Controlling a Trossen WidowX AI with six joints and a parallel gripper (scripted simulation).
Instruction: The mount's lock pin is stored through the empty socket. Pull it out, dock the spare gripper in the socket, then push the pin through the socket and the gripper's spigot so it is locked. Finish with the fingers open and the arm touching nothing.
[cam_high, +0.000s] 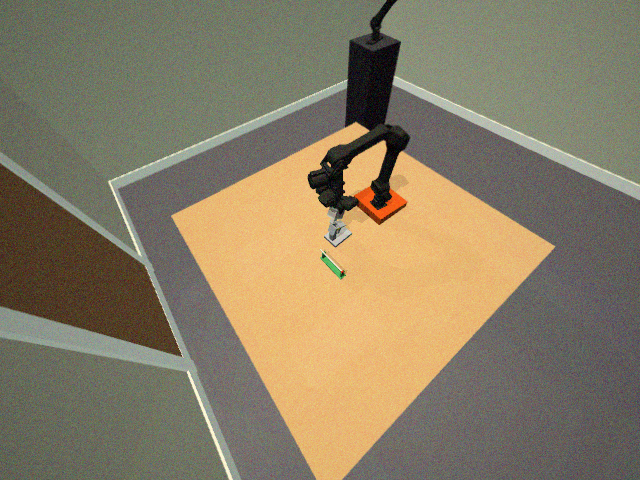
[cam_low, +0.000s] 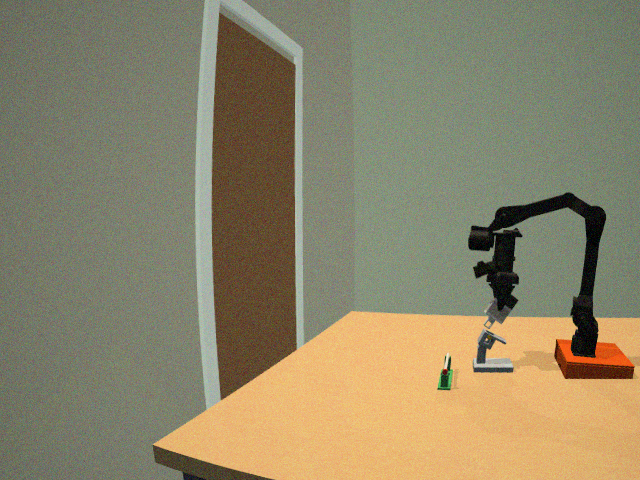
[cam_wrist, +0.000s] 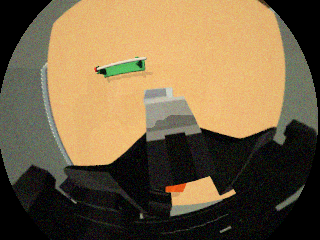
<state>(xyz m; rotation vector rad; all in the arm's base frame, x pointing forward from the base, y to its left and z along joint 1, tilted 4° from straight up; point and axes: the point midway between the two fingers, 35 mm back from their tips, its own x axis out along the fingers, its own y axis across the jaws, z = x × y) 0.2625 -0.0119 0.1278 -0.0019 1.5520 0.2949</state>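
Right now the green bracket is 14 cm to the left of my gripper tip, 14 cm below it and 12 cm ahead of it. Round my gripper tip: spare gripper right at my gripper tip; grey mount 11 cm below, 2 cm to the left, 1 cm ahead.
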